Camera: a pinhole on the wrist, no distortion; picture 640 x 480 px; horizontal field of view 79.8 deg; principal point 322.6 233.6 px. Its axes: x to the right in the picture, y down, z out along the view. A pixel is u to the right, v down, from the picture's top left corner.
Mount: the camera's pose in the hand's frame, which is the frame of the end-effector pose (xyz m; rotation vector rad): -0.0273 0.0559 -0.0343 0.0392 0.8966 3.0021
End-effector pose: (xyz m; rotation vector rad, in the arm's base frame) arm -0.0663 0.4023 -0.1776 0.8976 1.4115 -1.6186
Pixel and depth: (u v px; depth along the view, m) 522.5 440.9 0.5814
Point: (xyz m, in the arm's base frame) 0.1684 -0.1960 0.1359
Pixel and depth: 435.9 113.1 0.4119
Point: 0.3440 0.1521 -0.1919
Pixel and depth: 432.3 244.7 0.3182
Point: 0.1805 0.1629 -0.1450
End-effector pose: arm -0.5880 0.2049 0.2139 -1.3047 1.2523 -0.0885
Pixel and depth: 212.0 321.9 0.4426
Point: -0.3846 0.4612 -0.1045
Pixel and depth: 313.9 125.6 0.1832
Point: -0.6443 0.3473 0.0562
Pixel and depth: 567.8 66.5 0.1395
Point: -0.7025 0.3788 0.1359
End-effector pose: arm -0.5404 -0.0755 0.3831 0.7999 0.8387 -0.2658
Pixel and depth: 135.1 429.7 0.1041
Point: -0.4436 -0.0853 0.4315
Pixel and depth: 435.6 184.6 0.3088
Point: -0.3673 -0.0553 0.6845
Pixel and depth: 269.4 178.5 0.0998
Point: -0.4627 -0.0223 0.4720
